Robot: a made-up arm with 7 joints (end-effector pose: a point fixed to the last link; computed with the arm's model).
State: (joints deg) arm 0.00 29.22 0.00 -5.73 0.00 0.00 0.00
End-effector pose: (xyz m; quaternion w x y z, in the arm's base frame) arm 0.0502 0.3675 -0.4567 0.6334 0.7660 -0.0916 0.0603
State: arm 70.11 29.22 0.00 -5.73 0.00 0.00 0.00
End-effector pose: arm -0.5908 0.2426 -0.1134 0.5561 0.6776 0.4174 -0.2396
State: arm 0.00 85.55 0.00 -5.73 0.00 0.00 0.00
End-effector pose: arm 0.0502 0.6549 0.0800 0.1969 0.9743 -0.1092 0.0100
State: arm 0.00 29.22 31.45 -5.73 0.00 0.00 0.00
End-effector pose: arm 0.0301 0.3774 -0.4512 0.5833 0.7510 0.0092 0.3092
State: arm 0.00 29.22 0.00 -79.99 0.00 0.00 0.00
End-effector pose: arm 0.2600 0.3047 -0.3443 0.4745 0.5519 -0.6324 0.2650
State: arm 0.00 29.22 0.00 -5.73 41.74 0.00 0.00
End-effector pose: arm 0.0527 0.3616 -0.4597 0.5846 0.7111 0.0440 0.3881
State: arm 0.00 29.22 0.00 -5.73 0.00 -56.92 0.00
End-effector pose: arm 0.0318 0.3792 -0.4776 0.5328 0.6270 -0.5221 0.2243
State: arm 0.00 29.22 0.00 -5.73 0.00 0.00 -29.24
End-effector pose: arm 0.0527 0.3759 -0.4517 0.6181 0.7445 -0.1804 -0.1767
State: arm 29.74 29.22 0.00 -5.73 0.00 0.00 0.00
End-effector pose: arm -0.2750 0.3489 -0.4056 0.6290 0.7629 0.1315 -0.0708
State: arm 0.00 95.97 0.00 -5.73 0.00 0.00 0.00
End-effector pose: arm 0.0502 0.6443 0.1967 0.1076 0.9881 -0.1096 0.0000
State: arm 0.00 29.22 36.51 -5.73 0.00 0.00 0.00
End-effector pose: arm 0.0264 0.3781 -0.4508 0.5710 0.7433 0.0256 0.3476
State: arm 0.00 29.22 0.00 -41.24 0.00 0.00 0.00
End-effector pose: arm 0.1717 0.3547 -0.4338 0.5879 0.6998 -0.3698 0.1670
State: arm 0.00 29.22 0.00 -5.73 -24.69 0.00 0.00
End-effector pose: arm 0.0511 0.3711 -0.4546 0.6231 0.7511 -0.1672 -0.1402
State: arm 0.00 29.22 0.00 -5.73 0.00 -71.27 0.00
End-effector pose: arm 0.0316 0.3831 -0.4845 0.4854 0.5658 -0.6144 0.2584
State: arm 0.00 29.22 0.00 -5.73 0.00 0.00 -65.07
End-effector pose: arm 0.0617 0.3828 -0.4468 0.5450 0.6528 -0.2727 -0.4500
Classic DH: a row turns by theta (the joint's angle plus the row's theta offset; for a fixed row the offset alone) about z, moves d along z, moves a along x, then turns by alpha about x. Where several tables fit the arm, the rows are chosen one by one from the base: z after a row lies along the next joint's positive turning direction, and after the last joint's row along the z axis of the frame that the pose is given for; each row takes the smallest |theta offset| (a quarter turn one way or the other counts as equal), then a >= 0, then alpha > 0; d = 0 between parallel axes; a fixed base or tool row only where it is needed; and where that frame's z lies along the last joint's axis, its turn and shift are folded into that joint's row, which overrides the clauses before.
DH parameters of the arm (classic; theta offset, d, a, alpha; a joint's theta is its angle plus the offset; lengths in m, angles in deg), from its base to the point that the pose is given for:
base (fixed): 0 0.09 -0.01 -70
joint 1: 90 0.006 0.0128 90
joint 2: 70 0.03 0.02 -90
joint 3: -90 -0.44 0.05 -90
joint 4: 0 0.03 -0.03 90
joint 5: 0 -0.23 0 -90
joint 6: 0 0 0.01 90
joint 7: 0.47 0.0301 -0.02 71.71
tool (fixed): 6.93 -0.0002 0 0

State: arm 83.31 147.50 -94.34 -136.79 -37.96 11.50 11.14
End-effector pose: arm 0.0231 0.3676 0.1819 0.7209 -0.0666 0.0427 -0.6886
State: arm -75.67 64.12 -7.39 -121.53 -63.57 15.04 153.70
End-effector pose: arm 0.3227 0.1591 0.3503 0.2903 -0.3729 -0.8299 0.2963
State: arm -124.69 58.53 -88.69 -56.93 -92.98 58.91 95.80
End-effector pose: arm 0.4683 0.0931 0.5202 0.4939 -0.2756 0.7739 -0.2851
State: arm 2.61 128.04 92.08 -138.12 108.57 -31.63 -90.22
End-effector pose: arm 0.0095 0.1185 0.4651 0.5804 0.0997 0.8034 -0.0883
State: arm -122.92 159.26 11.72 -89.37 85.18 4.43 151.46
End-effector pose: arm -0.5064 0.1982 0.1558 0.3739 -0.6634 -0.6463 0.0491
